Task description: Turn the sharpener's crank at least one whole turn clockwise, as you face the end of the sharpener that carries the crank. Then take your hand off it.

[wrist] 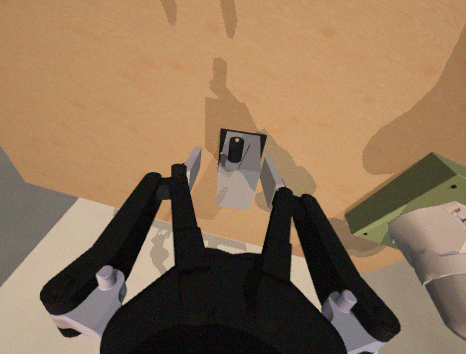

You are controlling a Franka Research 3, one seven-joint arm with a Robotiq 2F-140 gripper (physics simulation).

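The sharpener (236, 192) is a grey box with a black edge at its far end, near the middle of the wrist view on the wooden table. Its crank's black handle (236, 151) shows over the far part of the body, left of its middle line, with its small pale end dot upward in the view. The crank's arm is hard to make out. My gripper (231, 162) is partly open with nothing between its pads. In the view, one pad is left of the sharpener and the other right of it, with gaps on both sides. How high the pads are above it is unclear.
A green block (395, 192) with small dark holes lies at the right on the wooden table (100, 100). A pale rounded object (430, 245) overlaps its near side in the view. The table's near edge crosses the lower part. Shadows fall around the sharpener.
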